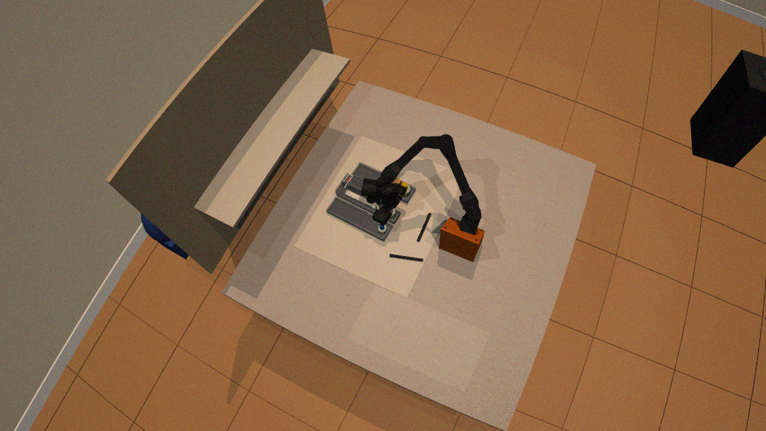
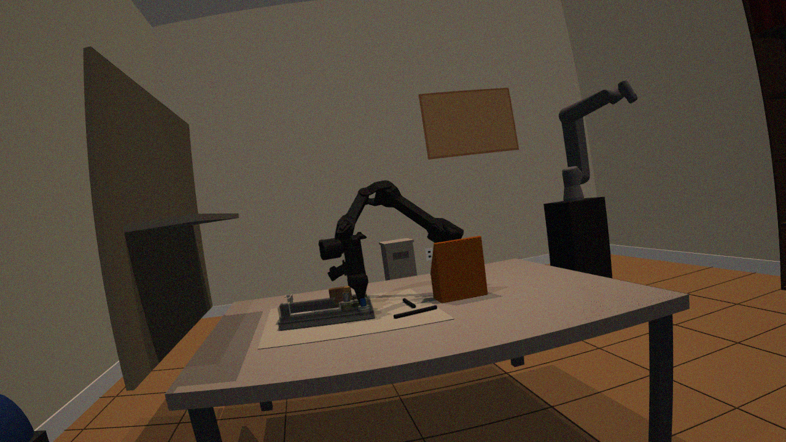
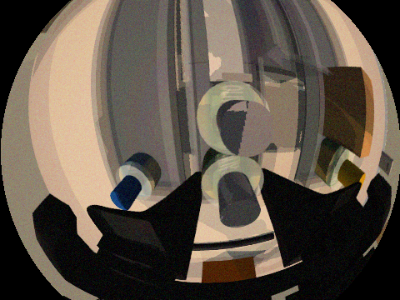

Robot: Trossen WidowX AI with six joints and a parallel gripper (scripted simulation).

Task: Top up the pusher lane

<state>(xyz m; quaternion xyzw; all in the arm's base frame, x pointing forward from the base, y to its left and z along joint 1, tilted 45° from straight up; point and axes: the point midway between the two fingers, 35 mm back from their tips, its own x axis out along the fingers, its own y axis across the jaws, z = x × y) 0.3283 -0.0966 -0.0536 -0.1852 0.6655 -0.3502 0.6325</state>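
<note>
The cream mat lies 5 cm ahead of my gripper tip, 2 cm to the right of it and 3 cm below it. Round my gripper tip: shelf: 50 cm ahead, 8 cm to the right, 34 cm above.
</note>
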